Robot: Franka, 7 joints.
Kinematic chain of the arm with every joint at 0, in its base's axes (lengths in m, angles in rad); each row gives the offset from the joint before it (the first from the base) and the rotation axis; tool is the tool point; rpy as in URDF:
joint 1: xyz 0 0 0.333 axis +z
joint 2: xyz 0 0 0 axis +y
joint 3: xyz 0 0 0.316 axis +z
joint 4: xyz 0.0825 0 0 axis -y
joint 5: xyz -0.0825 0 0.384 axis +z
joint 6: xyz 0 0 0 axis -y
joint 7: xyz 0.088 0 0 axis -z
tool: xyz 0 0 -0.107 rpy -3.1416 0 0
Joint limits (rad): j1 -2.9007..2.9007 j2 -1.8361..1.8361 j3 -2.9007..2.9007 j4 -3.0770..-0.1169 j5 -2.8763..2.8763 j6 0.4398..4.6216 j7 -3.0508..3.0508
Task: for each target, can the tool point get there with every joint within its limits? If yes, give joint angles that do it. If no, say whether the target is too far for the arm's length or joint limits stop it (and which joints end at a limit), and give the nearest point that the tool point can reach.
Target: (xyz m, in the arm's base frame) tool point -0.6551 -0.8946 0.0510
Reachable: no: too far | nearest point -0.4912 -0.6708 0.1215 | short by 0.286 m
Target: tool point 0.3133 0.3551 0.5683
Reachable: yes | joints -0.9647 0.9432 2.1786 -2.2614 -1.4001 2.0660 2.3789
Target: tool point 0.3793 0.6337 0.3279
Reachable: yes | joints 1.8159 1.0255 -1.1716 -1.5514 2.1843 1.9858 1.7313
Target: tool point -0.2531 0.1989 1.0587
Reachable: yes | joints 1.9150 0.0939 0.5372 -0.8588 -0.3258 3.7731 1.8194
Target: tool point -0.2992 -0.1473 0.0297
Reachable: yes | joints 1.9950 -1.3489 2.1912 -2.6450 -0.6949 3.0379 1.2530
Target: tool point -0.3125 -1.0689 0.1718
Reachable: no: too far | nearest point -0.2383 -0.8149 0.2101 | short by 0.267 m
